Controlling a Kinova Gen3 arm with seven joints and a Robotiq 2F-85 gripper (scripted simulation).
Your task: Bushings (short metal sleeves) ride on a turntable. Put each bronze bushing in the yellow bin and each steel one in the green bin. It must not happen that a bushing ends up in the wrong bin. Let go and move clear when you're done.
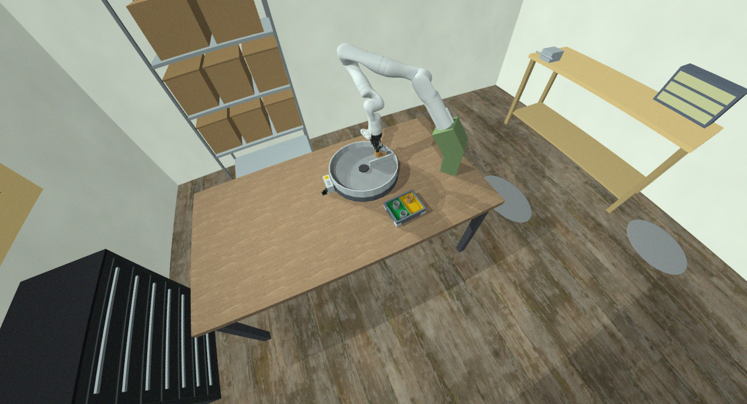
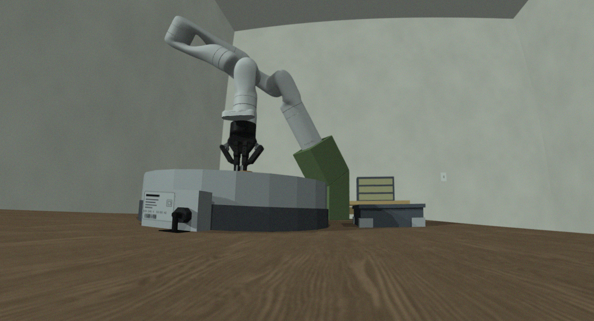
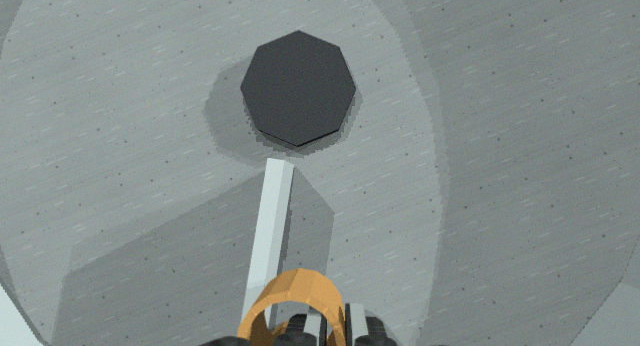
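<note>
The bin tray lies 390 mm to the left of my hand and 110 mm below it. Round my hand: grey turntable: 110 mm ahead, 80 mm below, 40 mm to the left.
</note>
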